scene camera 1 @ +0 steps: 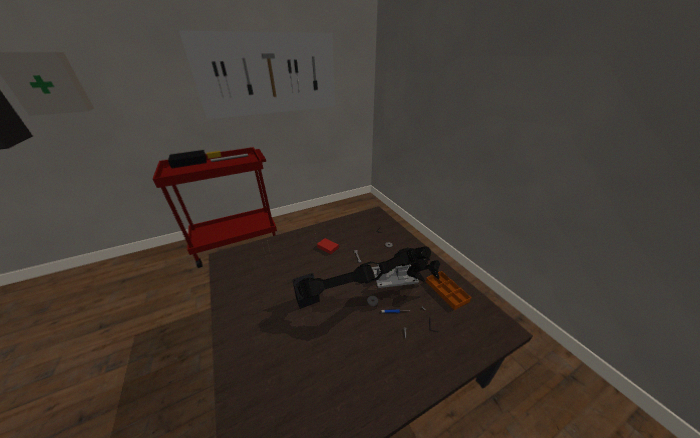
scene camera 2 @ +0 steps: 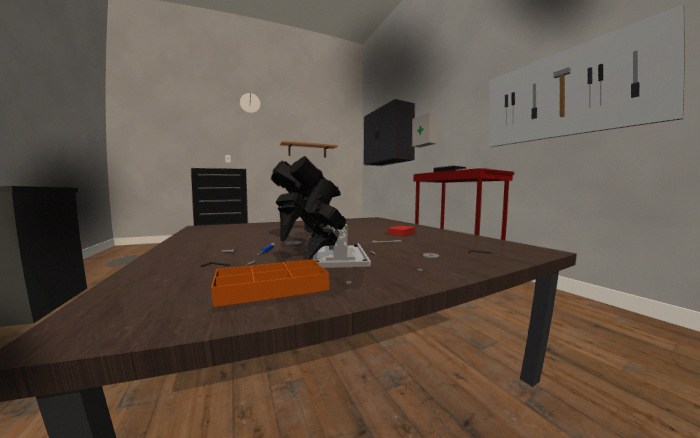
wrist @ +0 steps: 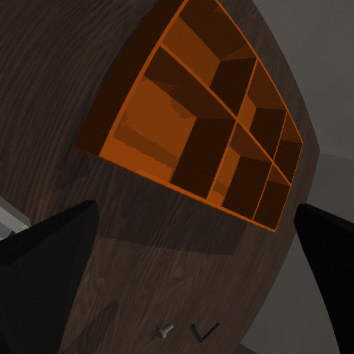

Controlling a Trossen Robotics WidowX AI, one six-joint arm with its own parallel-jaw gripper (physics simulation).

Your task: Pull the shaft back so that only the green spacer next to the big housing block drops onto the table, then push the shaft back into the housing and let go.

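Places are measured from the arm's base along level axes (x ahead, y right, z down), in millimetres.
Pixels of known places: gripper, fingertip midpoint: (scene camera 1: 431,280) (scene camera 2: 295,251) (wrist: 202,213); arm's base, link origin: (scene camera 1: 304,287).
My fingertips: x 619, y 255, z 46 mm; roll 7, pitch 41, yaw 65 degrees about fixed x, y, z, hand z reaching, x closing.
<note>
Ahead of a thing's pixels: the offset from my fingertips to its top centre.
The light grey fixture with the housing (scene camera 1: 397,283) (scene camera 2: 343,263) stands on the table, partly hidden by the arm in both scene views. A corner of its base (wrist: 11,220) shows at the left edge of the wrist view. A small bit of green @[dx -143, dy -177, dz -48 mm] (scene camera 2: 345,226) shows at the fixture's top in scene camera 2, beside the arm; which spacer it is cannot be told. The shaft cannot be made out. My gripper (wrist: 202,213) (scene camera 2: 300,245) is open and empty, with its fingers wide apart, low beside the fixture, on the side toward the orange tray.
The orange divided tray @[dx +56, dy +66, dz +22 mm] (scene camera 1: 448,291) (scene camera 2: 271,291) (wrist: 187,189) lies close to the fixture. A blue screwdriver @[dx -260, dy +30, dz +39 mm] (scene camera 1: 391,311) (scene camera 2: 267,248), a screw (scene camera 1: 405,332) (wrist: 162,330), a hex key @[dx -151, dy +177, dz +53 mm] (scene camera 1: 430,325) (wrist: 201,340), a grey ring @[dx +26, dy -405, dz +52 mm] (scene camera 2: 430,253) and a red box @[dx -339, dy -589, dz +27 mm] (scene camera 1: 327,246) (scene camera 2: 401,231) lie around.
</note>
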